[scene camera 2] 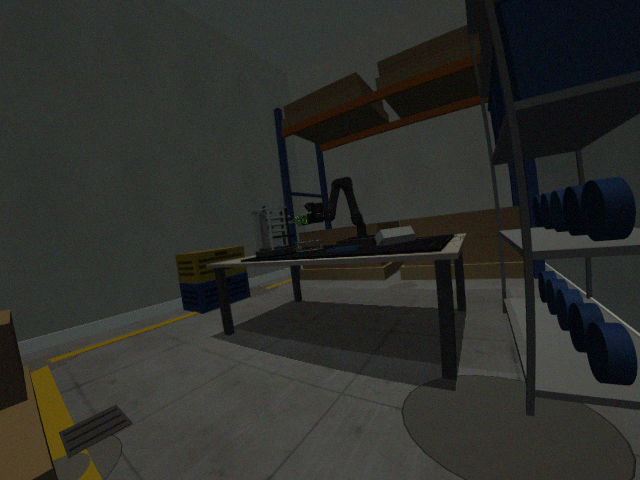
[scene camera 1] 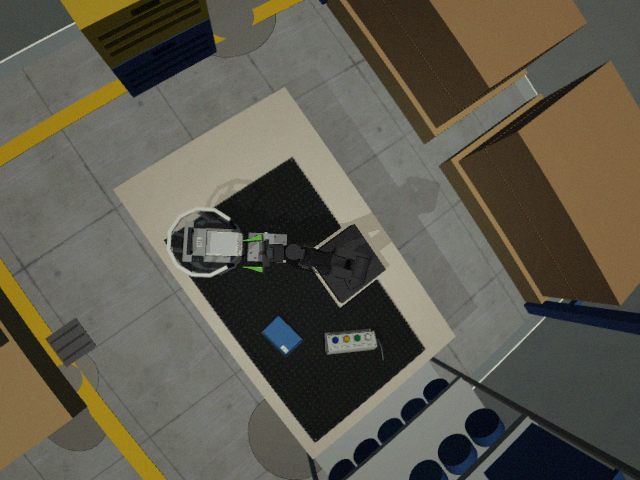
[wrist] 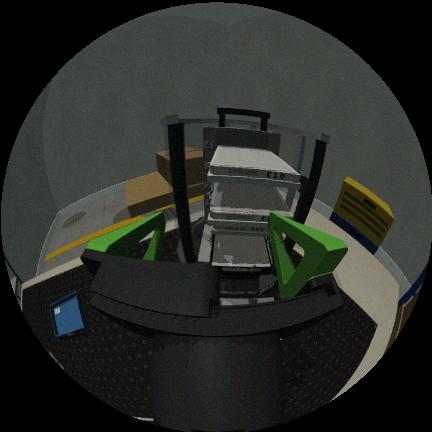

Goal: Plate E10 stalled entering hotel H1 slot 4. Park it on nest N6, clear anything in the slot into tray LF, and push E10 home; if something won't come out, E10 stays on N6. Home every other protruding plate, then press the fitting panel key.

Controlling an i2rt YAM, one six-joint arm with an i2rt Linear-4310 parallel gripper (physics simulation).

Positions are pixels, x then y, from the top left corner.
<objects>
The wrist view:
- round plate rack: 189, 148
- blue pad: 68, 318
</objects>
